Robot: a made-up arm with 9 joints. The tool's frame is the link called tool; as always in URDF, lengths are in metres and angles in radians. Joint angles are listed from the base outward. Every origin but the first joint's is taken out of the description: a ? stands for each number. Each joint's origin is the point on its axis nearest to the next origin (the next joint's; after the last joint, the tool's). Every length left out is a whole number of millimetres.
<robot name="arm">
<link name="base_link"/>
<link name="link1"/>
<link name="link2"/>
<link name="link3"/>
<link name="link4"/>
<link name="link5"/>
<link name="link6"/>
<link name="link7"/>
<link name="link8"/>
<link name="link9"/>
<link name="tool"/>
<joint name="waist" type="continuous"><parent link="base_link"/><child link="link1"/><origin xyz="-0.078 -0.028 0.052" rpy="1.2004 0.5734 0.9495"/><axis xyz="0 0 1"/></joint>
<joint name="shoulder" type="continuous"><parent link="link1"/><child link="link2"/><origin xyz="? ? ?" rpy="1.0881 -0.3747 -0.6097"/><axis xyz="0 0 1"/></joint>
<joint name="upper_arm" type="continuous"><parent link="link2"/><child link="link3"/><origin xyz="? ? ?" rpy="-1.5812 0.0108 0.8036"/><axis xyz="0 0 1"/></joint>
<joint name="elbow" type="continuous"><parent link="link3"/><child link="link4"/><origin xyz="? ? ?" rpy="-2.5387 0.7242 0.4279"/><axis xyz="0 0 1"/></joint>
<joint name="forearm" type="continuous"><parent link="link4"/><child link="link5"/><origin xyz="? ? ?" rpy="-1.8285 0.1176 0.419"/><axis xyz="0 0 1"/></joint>
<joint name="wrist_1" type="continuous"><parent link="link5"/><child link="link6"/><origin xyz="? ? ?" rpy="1.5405 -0.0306 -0.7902"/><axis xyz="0 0 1"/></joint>
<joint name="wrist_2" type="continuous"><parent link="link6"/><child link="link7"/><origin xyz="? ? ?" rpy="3.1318 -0.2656 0.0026"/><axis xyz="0 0 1"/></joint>
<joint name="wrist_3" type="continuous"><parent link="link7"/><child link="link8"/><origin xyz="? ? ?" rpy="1.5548 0.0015 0.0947"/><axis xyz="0 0 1"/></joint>
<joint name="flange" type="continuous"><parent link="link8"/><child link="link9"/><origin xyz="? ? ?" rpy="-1.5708 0 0.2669"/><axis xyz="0 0 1"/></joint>
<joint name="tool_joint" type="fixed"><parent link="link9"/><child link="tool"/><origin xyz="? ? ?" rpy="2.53 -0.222 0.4"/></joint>
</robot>
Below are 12 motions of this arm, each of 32 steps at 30 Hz.
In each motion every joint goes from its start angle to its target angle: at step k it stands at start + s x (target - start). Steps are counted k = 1, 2, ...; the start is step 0. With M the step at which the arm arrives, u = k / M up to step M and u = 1 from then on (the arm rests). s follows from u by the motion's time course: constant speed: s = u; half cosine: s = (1 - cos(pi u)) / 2; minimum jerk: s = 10 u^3 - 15 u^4 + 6 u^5.
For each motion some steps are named. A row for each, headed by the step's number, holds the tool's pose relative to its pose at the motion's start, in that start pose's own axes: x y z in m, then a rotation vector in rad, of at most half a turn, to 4 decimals.
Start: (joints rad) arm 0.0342 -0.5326 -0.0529 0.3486 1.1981 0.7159 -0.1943 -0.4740 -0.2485
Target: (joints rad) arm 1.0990 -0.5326 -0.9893 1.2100 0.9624 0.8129 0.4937 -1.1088 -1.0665
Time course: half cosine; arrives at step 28
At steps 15, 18, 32:
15: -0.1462 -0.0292 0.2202 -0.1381 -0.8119 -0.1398
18: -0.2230 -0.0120 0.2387 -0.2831 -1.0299 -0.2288
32: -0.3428 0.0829 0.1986 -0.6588 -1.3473 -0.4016

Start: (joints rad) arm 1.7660 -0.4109 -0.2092 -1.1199 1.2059 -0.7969 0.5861 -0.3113 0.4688
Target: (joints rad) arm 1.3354 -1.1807 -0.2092 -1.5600 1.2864 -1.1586 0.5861 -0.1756 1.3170
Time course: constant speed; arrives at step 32
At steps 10, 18, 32:
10: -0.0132 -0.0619 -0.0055 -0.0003 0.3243 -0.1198
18: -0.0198 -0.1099 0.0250 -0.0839 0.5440 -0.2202
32: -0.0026 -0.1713 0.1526 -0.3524 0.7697 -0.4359

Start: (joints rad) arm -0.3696 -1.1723 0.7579 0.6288 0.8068 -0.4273 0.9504 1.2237 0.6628
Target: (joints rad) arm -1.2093 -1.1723 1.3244 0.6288 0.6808 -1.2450 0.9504 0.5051 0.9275
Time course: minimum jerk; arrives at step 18
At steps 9, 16, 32:
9: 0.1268 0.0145 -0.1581 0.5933 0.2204 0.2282
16: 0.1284 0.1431 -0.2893 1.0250 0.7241 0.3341
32: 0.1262 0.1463 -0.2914 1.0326 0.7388 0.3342

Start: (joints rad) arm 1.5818 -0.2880 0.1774 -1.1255 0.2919 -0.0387 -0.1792 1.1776 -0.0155
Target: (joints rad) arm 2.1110 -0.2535 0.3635 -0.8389 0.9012 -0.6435 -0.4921 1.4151 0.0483
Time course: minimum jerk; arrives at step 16
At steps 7, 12, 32:
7: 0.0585 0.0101 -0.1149 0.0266 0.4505 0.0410
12: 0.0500 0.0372 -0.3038 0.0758 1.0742 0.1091
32: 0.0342 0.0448 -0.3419 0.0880 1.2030 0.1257

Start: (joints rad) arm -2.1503 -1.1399 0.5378 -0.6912 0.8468 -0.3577 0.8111 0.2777 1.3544
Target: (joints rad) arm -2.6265 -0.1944 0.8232 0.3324 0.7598 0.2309 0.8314 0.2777 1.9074
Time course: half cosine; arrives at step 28
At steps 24, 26, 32:
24: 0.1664 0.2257 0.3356 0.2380 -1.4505 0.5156
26: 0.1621 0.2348 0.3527 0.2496 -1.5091 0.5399
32: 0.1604 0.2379 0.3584 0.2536 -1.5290 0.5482

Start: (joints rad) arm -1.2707 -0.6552 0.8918 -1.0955 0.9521 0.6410 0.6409 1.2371 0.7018
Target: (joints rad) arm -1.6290 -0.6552 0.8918 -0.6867 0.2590 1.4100 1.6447 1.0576 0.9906
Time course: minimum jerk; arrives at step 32
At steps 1, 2, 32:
1: 0.0000 0.0000 0.0000 0.0001 -0.0002 -0.0001
2: -0.0002 -0.0001 -0.0002 0.0009 -0.0016 -0.0004
32: 0.0540 -0.0176 -0.0638 0.3592 -0.6867 0.0866

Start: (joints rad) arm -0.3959 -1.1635 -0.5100 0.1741 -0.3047 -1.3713 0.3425 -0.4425 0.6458
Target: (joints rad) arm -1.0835 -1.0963 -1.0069 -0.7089 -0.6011 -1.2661 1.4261 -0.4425 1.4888
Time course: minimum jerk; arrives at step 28
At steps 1, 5, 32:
1: -0.0002 -0.0002 -0.0001 0.0001 0.0007 -0.0009
5: -0.0203 -0.0173 -0.0091 0.0070 0.0668 -0.0900
32: -0.5420 0.2910 0.1900 0.1401 0.8407 -2.2369

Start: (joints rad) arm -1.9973 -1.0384 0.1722 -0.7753 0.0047 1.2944 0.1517 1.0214 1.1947
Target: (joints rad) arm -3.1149 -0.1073 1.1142 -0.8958 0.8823 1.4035 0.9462 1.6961 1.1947
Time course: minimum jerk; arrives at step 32
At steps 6, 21, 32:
6: 0.0207 0.0240 0.0021 -0.0790 0.0216 0.0377
21: 0.2127 0.4706 -0.0854 -1.1459 0.2525 0.1651
32: 0.2763 0.5772 -0.1282 -1.3444 0.3882 0.1229

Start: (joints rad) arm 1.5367 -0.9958 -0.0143 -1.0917 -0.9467 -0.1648 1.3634 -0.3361 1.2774
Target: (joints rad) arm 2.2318 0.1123 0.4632 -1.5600 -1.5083 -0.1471 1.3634 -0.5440 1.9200
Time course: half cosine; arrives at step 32
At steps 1, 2, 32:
1: 0.0019 0.0003 -0.0006 0.0025 -0.0008 0.0033
2: 0.0075 0.0014 -0.0023 0.0097 -0.0033 0.0134
32: 0.2194 0.5964 0.2687 -0.0403 -0.2101 1.4773

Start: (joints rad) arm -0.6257 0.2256 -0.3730 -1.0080 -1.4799 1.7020 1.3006 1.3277 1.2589
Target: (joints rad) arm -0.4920 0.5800 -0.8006 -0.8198 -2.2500 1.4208 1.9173 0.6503 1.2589
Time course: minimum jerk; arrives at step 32
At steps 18, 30, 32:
18: 0.0920 0.0569 -0.2989 0.5615 0.5863 0.4711
30: -0.0199 0.1333 -0.4424 0.9158 1.0731 0.6012
32: -0.0209 0.1337 -0.4430 0.9179 1.0761 0.6015

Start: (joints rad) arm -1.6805 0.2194 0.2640 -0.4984 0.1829 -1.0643 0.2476 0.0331 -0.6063
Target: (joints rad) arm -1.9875 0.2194 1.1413 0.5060 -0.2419 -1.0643 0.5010 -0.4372 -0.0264
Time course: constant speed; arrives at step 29
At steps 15, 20, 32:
15: -0.0921 -0.1468 -0.1780 0.5308 -0.4336 -0.1670
20: -0.0783 -0.1677 -0.2641 0.7185 -0.5227 -0.1736
32: -0.0048 -0.1719 -0.4050 1.0327 -0.6105 -0.1256

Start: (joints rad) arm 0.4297 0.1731 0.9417 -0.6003 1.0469 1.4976 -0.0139 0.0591 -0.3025
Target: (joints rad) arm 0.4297 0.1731 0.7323 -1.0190 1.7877 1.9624 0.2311 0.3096 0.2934
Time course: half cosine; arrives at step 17
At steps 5, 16, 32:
5: 0.0008 -0.0384 -0.0758 0.2061 0.0700 -0.0004
16: 0.0070 -0.0165 -0.3443 0.9084 0.3220 0.1824
32: 0.0071 -0.0151 -0.3464 0.9146 0.3241 0.1858

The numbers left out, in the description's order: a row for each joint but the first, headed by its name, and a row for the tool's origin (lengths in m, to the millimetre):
shoulder: -0.305 0.13 0
upper_arm: 0.013 0.133 0
elbow: 0.092 0.067 0
forearm: -0.105 0.176 0
wrist_1: -0.003 -0.031 0
wrist_2: 0.007 0.067 0
wrist_3: 0.031 -0.006 0
flange: 0.087 -0.207 0
tool: 0.169 0.273 0

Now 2 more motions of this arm.
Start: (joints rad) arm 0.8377 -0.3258 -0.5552 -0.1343 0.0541 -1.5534 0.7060 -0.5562 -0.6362
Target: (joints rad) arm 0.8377 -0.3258 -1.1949 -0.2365 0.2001 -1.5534 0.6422 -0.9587 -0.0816
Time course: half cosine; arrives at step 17
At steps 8, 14, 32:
8: -0.0327 -0.0027 0.0646 -0.1789 0.0661 -0.1376
14: -0.0625 0.0101 0.1320 -0.3226 0.0602 -0.2455
32: -0.0667 0.0129 0.1416 -0.3399 0.0541 -0.2586

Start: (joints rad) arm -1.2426 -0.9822 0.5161 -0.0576 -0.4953 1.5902 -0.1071 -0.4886 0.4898
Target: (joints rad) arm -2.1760 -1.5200 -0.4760 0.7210 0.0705 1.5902 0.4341 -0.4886 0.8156
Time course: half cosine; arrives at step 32
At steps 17, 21, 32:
17: -0.4776 -0.1678 -0.1495 0.7448 -0.8084 -0.7370
21: -0.5507 -0.1314 -0.2624 0.9717 -1.1394 -0.7785
32: -0.5599 -0.0744 -0.3935 1.1658 -1.6294 -0.6689

